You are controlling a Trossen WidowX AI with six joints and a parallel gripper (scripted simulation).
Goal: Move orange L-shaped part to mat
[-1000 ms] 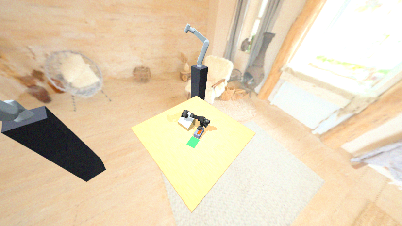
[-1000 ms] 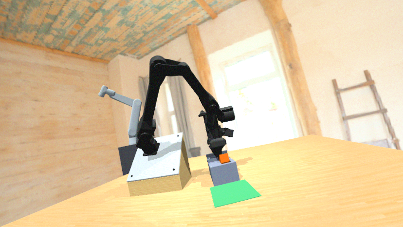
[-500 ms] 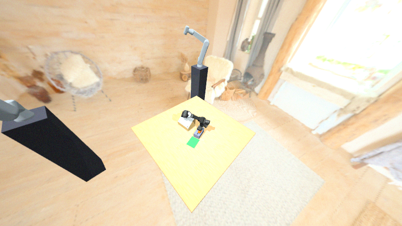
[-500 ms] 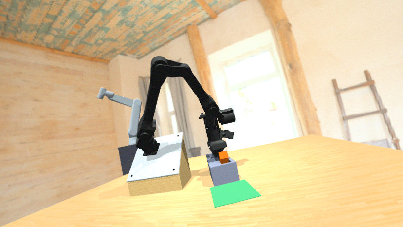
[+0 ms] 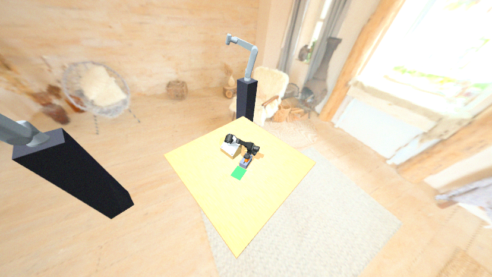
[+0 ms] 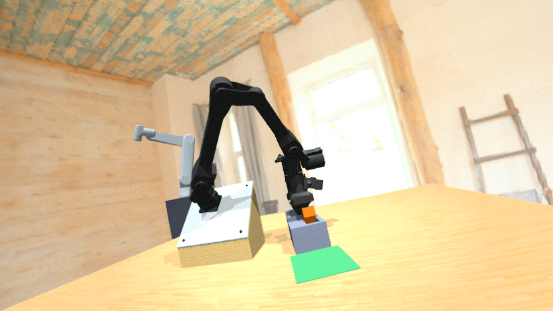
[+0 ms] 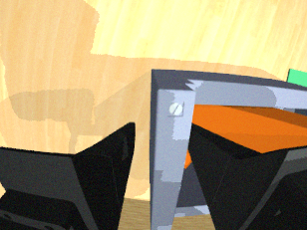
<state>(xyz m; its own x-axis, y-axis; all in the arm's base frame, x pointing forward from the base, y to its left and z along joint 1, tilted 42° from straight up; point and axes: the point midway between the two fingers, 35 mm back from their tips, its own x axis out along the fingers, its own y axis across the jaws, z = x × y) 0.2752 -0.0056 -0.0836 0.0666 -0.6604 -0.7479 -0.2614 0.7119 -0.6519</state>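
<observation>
My gripper tip is now 5 cm to the left of the orange L-shaped part. Also, from my gripper tip: green mat (5 cm ahead, 22 cm to the right, 5 cm below).
</observation>
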